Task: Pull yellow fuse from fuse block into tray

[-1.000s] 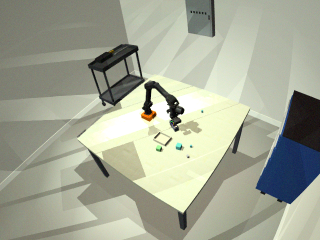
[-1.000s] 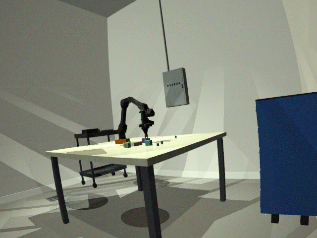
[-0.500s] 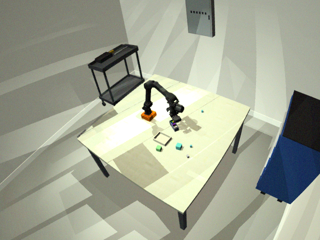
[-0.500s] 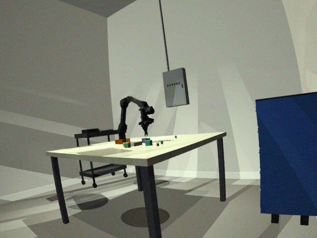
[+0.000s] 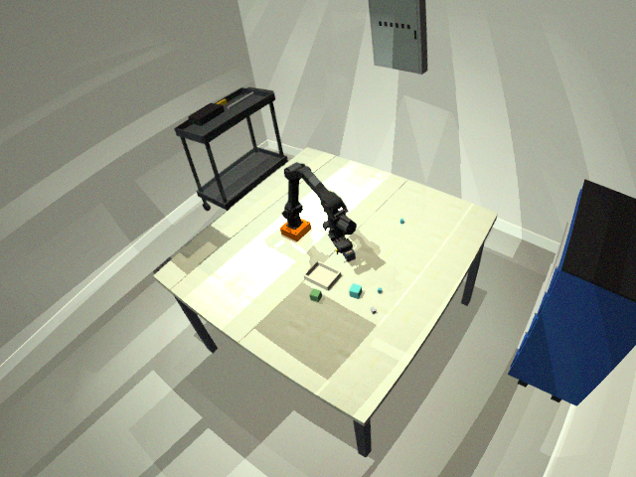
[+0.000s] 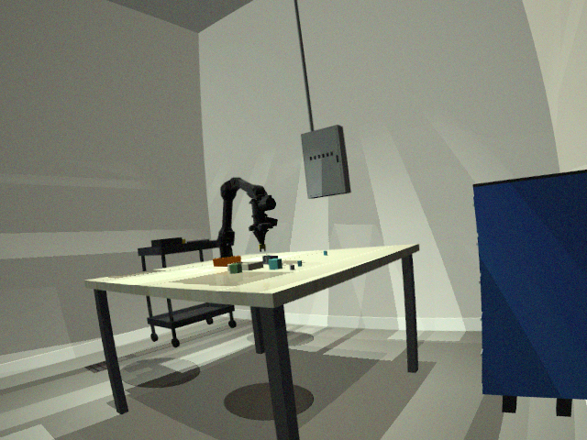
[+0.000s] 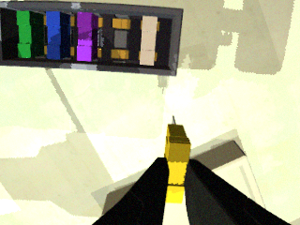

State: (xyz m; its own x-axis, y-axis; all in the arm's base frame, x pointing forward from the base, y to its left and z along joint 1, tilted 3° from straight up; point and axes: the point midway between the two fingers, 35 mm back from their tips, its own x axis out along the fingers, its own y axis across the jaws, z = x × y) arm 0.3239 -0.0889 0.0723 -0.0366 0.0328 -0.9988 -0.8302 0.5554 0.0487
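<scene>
My gripper tip is now 3 cm past the shallow grey tray, 11 cm to the left of it and 9 cm above it. The rest, counted from my gripper tip: yellow fuse 1 cm below; purple fuse 2 cm behind, 7 cm to the left, 7 cm below; white fuse 2 cm ahead, 5 cm to the left, 7 cm below.
</scene>
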